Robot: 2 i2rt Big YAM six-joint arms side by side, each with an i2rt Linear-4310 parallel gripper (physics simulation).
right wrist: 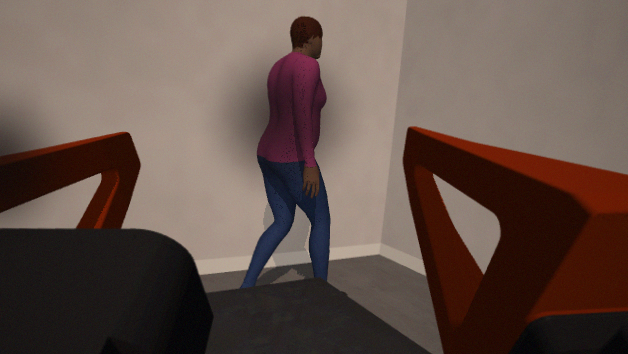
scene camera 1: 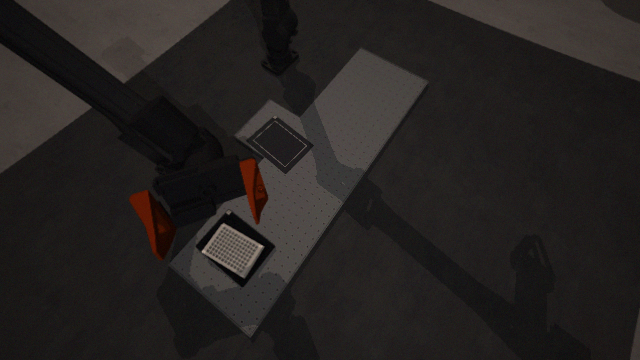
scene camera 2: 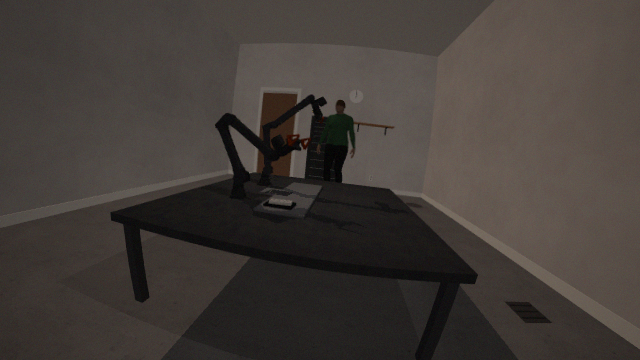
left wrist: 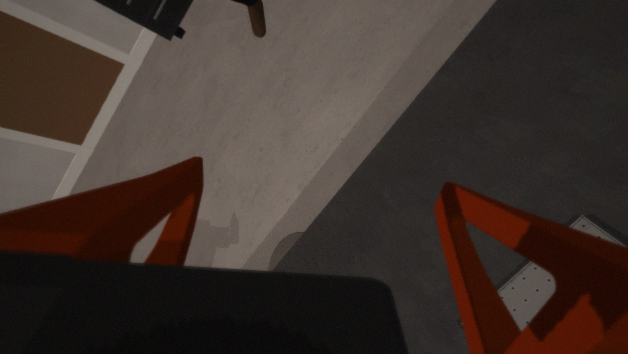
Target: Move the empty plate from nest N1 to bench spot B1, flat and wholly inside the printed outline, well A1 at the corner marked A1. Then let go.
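Places are measured from the left arm's base along level axes (x up, y left, z back), in millimetres.
Where they show: left gripper, fingertip midpoint: [scene camera 2: 319, 119] [left wrist: 326, 183]; right gripper, fingertip midpoint: [right wrist: 268, 145] [scene camera 1: 210, 237] [scene camera 2: 305, 137]; left arm's base at its link origin: [scene camera 1: 280, 61] [scene camera 2: 264, 184]; right arm's base at its link origin: [scene camera 2: 238, 196].
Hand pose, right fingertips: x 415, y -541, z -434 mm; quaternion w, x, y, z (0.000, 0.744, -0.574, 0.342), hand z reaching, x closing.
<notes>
Things, the pixels of their centre, and the offset from my right fingertips. "spot": a spot on its surface instead. Level surfaces: height alone.
- white plate at the middle of its body: [scene camera 1: 233, 249] [scene camera 2: 280, 201] dx -380, dy -41, dz +99 mm
- black nest at a spot on its surface: [scene camera 1: 266, 246] spot: dx -386, dy +13, dz +37 mm
- dark pad with the printed outline, surface spot: [scene camera 1: 295, 156] spot: dx -400, dy +264, dz +143 mm
- grey perforated board at its surface level: dx -402 mm
- dark table at its surface level: dx -415 mm
The white plate [scene camera 1: 234, 250] [scene camera 2: 280, 202], with a grid of wells, lies on the black nest [scene camera 1: 266, 246] at the lower left of the perforated board; it looks slightly turned against the nest's edges. The dark pad with the printed outline [scene camera 1: 295, 156] lies farther up the board, a small pale mark at its top corner. My right gripper [scene camera 1: 209, 241] [scene camera 2: 299, 142] [right wrist: 268, 145] is open and empty, high above the table; in scene camera 1 its fingers appear either side of the nest's upper part. My left gripper [scene camera 2: 321, 120] [left wrist: 326, 183] is open and empty, raised high. Well lettering is too small to read.
The grey perforated board [scene camera 1: 370, 100] [scene camera 2: 306, 189] lies on the dark table [scene camera 2: 350, 240]. The left arm's base [scene camera 1: 280, 61] stands beside it. A person in green [scene camera 2: 339, 131] stands beyond the table; a person in pink [right wrist: 295, 110] shows in the right wrist view.
</notes>
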